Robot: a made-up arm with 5 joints.
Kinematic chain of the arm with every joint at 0, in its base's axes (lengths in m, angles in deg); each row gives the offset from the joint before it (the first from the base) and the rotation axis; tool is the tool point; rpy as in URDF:
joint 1: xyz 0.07 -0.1 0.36 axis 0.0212 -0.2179 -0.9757
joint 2: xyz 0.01 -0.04 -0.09 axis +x
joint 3: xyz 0 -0.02 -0.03 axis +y
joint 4: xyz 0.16 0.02 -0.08 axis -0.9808 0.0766 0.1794
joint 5: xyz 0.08 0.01 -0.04 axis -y
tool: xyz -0.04 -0.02 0 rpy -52.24 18.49 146.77
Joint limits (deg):
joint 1: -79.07..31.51
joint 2: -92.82..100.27
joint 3: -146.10..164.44
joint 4: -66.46..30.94
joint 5: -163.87..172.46
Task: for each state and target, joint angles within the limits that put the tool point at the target. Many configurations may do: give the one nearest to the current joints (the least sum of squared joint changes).
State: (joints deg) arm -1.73 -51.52 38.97 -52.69 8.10
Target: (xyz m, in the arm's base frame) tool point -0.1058 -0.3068 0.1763
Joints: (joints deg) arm 23.77 -74.11 87.76 -48.30 -2.47
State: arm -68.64 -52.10 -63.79 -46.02 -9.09
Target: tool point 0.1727 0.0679 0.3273
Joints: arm -51.94 -28.87 -67.52 -38.74 4.11
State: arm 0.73 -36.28 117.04 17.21 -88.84
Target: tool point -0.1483 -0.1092 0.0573
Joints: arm 31.51 -24.20 122.77 18.23 -138.84
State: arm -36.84 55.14 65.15 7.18 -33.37
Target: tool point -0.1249 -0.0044 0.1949
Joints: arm -51.35 70.80 73.40 5.49 -40.41
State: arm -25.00 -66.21 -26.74 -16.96 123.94
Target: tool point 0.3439 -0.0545 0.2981
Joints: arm -0.14 -65.11 -57.30 -18.17 91.05
